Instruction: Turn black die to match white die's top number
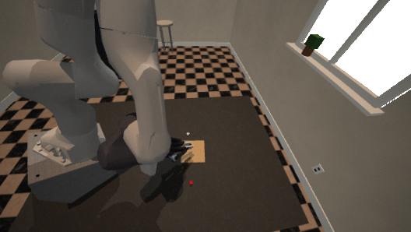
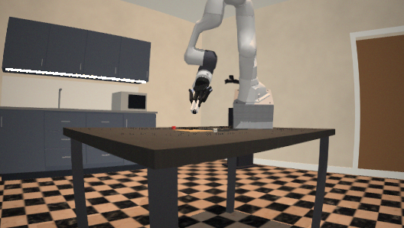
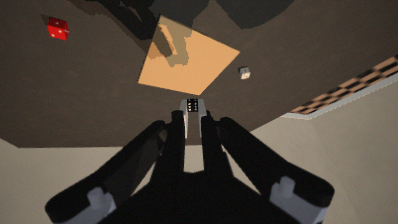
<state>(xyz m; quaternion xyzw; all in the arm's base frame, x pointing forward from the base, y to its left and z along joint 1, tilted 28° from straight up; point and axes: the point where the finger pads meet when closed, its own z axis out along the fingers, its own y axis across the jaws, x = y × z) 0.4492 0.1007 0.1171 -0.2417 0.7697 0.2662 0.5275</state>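
My gripper is now 20 mm short of the tan mat, 20 mm to the right of it and 110 mm above it. Also, from my hand: white die 30 mm behind, 130 mm to the left, 110 mm below; black die 10 mm ahead, 10 mm to the left, 20 mm below; red die 50 mm ahead, 150 mm to the right, 110 mm below.
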